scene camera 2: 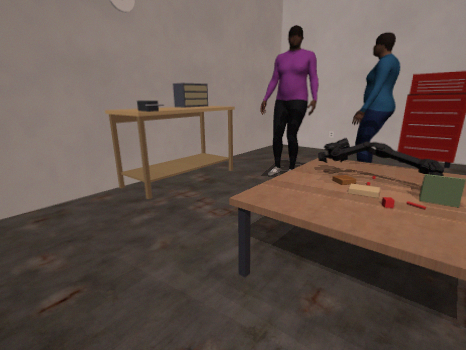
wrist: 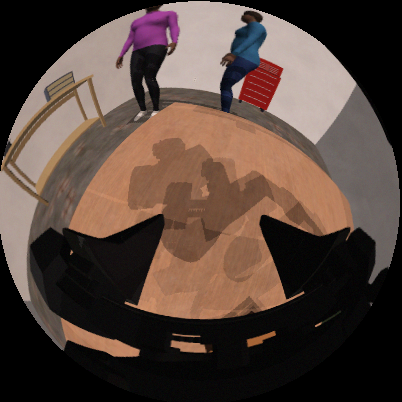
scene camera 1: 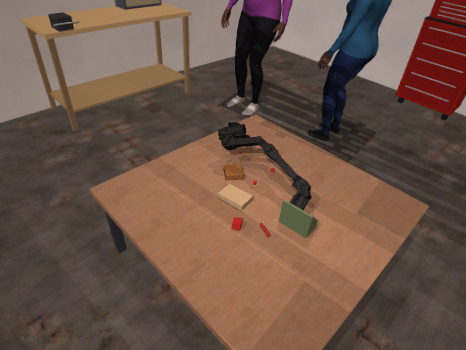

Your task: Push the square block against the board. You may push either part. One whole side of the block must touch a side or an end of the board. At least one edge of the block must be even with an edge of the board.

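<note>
A squarish, flat orange-brown block lies on the table. The pale beige board lies flat nearer to scene camera 1, with a gap between it and the block. A small red cube stands apart, on the board's other side. My gripper is open and empty, over the far corner part of the table, beyond the block and apart from it. In the wrist view, tabletop and arm shadows show between the fingers; I cannot make out the block or board there.
A green wedge stands in front of the arm's base. A red stick lies between cube and wedge. Two red dots lie between block and arm. Two people stand beyond the table.
</note>
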